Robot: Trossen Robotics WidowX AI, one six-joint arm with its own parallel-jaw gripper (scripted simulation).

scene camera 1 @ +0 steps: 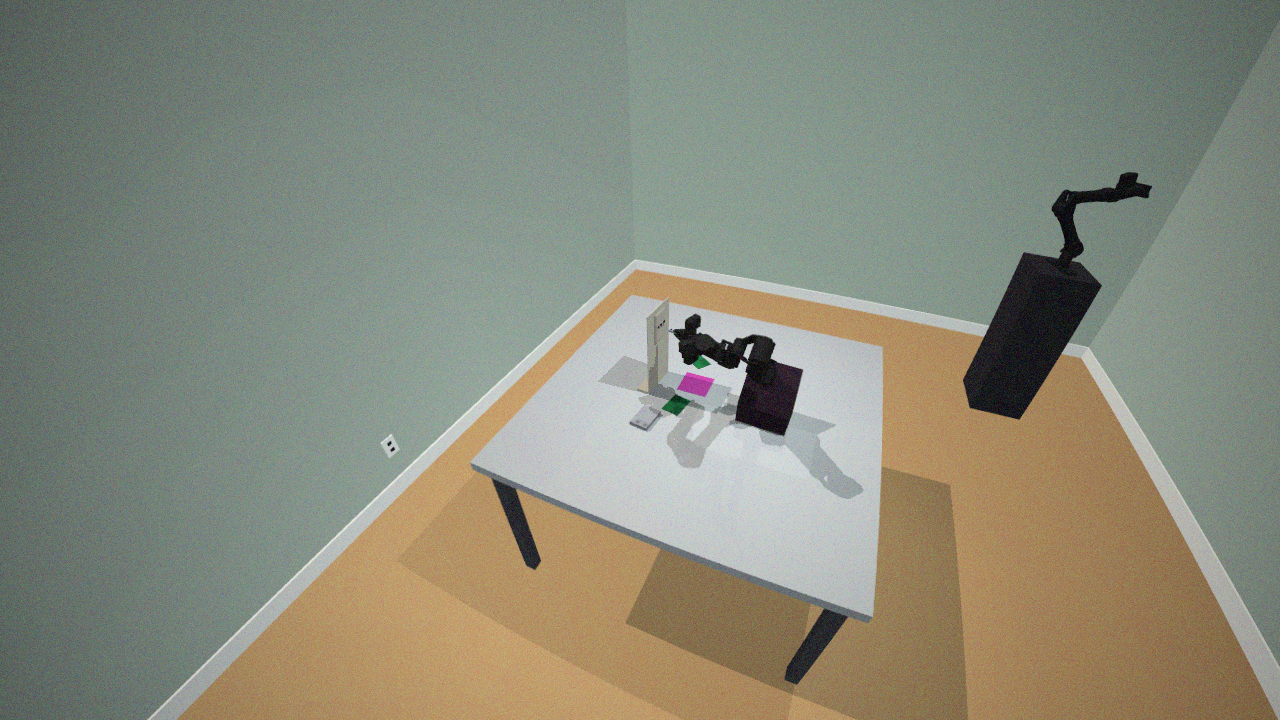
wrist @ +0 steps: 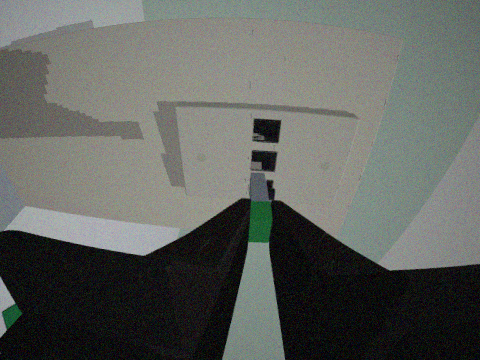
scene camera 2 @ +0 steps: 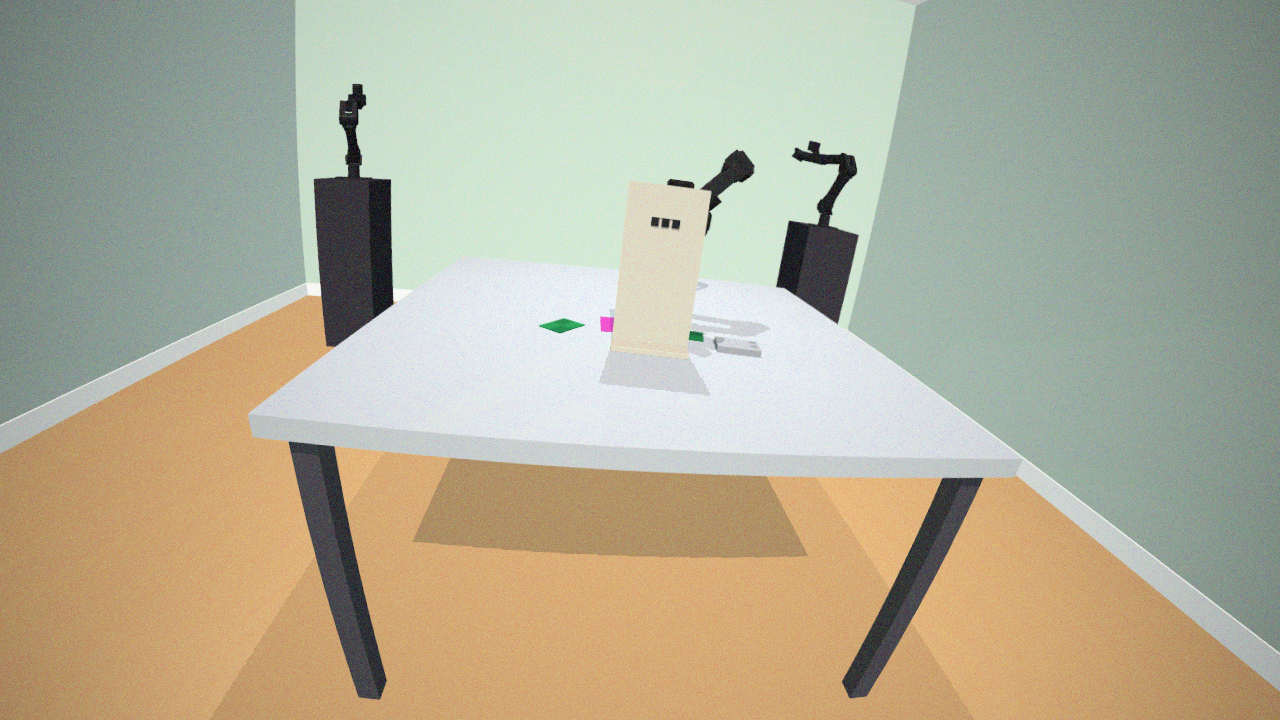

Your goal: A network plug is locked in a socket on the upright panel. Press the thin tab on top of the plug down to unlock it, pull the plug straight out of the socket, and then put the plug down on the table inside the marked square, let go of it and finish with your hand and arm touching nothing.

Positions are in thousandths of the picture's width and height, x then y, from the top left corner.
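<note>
My gripper (scene camera 1: 527, 460) is in sight, and I see the gripper again at (wrist: 543, 582). There is a beige upright panel (scene camera 2: 519, 319) too; I find the panel also at (scene camera 1: 514, 445) and (wrist: 336, 340). Then there is a network plug (wrist: 545, 610). Scene camera 2 does not show the plug, which is hidden by the beige upright panel.
</note>
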